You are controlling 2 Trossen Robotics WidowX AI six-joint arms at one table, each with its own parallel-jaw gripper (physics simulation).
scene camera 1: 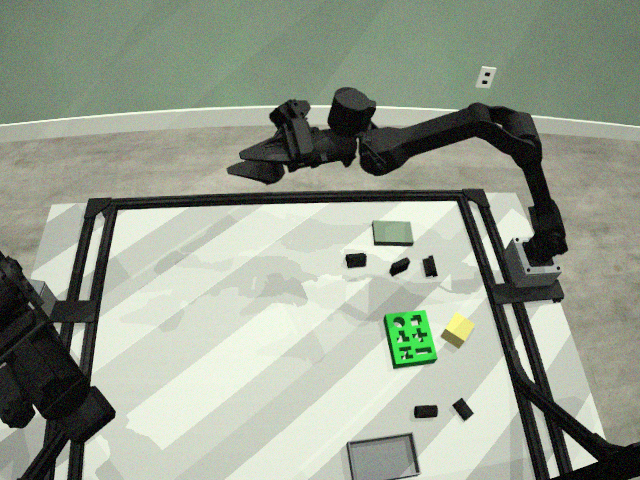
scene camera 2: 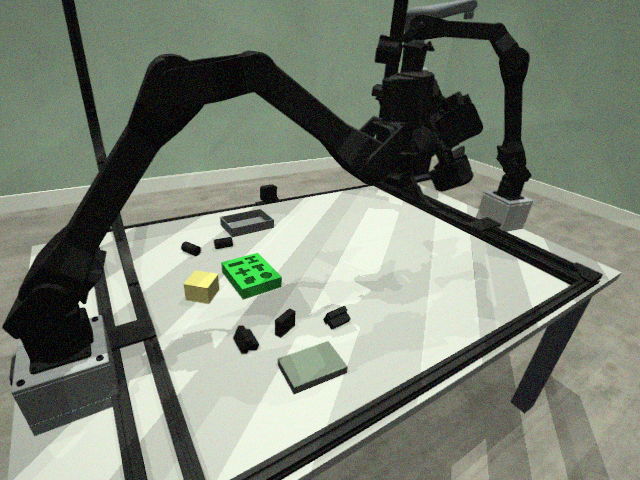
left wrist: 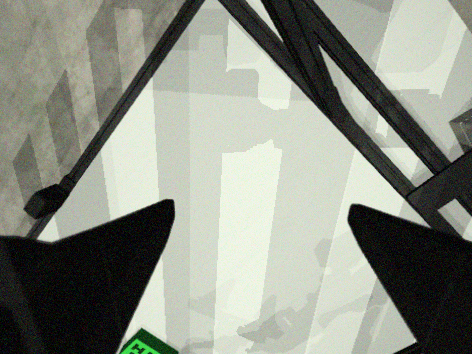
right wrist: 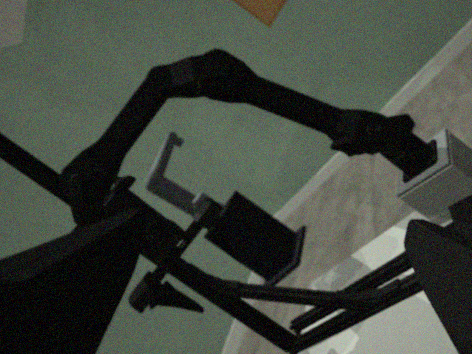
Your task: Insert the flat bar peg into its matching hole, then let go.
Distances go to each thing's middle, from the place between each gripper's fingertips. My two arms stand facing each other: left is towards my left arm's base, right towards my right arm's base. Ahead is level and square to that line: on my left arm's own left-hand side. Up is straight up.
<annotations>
The grey tray (scene camera 1: pixel 400 449) is 45 cm to the right of my left hand, 24 cm below it and 9 cm behind it. Also, from my left hand: grey slab (scene camera 2: pixel 312 366): 58 cm to the right, 41 cm ahead, 25 cm below; yellow cube (scene camera 2: pixel 201 287): 65 cm to the right, 24 cm below, 14 cm ahead; green hole block (scene camera 1: pixel 408 332): 55 cm to the right, 24 cm below, 14 cm ahead.
My right gripper is now 80 mm short of the grey slab, 340 mm to the left of it and 330 mm above it. From my right hand the other things lie so: grey tray (410 mm behind, 210 mm to the right, 320 mm below); yellow cube (190 mm behind, 420 mm to the right, 320 mm below); green hole block (190 mm behind, 310 mm to the right, 320 mm below).
</annotations>
